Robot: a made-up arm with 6 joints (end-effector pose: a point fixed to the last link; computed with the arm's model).
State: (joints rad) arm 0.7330 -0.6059 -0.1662 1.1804 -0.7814 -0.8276
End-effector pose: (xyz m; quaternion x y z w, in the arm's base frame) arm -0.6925 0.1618 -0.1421 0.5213 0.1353 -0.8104 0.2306
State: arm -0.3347 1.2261 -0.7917 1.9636 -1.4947 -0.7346
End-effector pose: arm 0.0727 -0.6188 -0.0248 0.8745 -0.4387 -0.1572 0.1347
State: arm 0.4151 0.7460 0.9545 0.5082 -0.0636 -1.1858
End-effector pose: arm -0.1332 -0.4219 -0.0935 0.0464 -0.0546 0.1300 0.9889
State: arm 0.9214 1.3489 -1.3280 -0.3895 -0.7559 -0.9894
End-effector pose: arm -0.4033 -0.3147 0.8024 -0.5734 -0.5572 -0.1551 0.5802
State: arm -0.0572 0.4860 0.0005 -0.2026 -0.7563 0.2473
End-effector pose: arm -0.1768 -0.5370 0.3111 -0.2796 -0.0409 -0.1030 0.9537
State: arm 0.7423 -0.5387 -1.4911 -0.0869 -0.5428 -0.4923
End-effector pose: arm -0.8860 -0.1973 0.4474 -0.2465 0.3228 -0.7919 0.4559
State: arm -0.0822 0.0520 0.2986 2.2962 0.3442 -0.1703
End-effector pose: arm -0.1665 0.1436 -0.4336 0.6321 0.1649 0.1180 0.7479
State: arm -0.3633 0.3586 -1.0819 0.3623 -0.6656 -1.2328
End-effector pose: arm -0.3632 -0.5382 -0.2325 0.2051 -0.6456 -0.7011 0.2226
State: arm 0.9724 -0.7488 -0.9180 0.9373 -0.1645 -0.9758
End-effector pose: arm -0.9506 0.1352 0.1992 0.0124 0.1844 -0.9308 0.3154
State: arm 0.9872 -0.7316 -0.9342 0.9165 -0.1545 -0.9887
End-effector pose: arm -0.9606 0.1193 0.2175 -0.0138 0.1830 -0.9277 0.3251
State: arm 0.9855 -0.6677 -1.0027 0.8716 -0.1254 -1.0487
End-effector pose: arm -0.9806 0.0746 0.2362 -0.0821 0.1544 -0.9219 0.3458
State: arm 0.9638 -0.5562 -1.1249 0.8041 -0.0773 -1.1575
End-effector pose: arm -1.0029 0.0054 0.2563 -0.1881 0.0902 -0.9054 0.3699
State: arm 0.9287 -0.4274 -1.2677 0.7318 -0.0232 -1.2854
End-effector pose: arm -1.0162 -0.0629 0.2753 -0.2976 0.0036 -0.8750 0.3818
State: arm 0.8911 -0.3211 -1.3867 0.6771 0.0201 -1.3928
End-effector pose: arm -1.0201 -0.1086 0.2849 -0.3759 -0.0753 -0.8430 0.3774
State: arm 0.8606 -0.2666 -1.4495 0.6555 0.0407 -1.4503
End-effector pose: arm -1.0200 -0.1268 0.2781 -0.4075 -0.1210 -0.8275 0.3669
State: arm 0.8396 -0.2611 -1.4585 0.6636 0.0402 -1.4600
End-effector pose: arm -1.0187 -0.1258 0.2580 -0.4015 -0.1336 -0.8319 0.3592
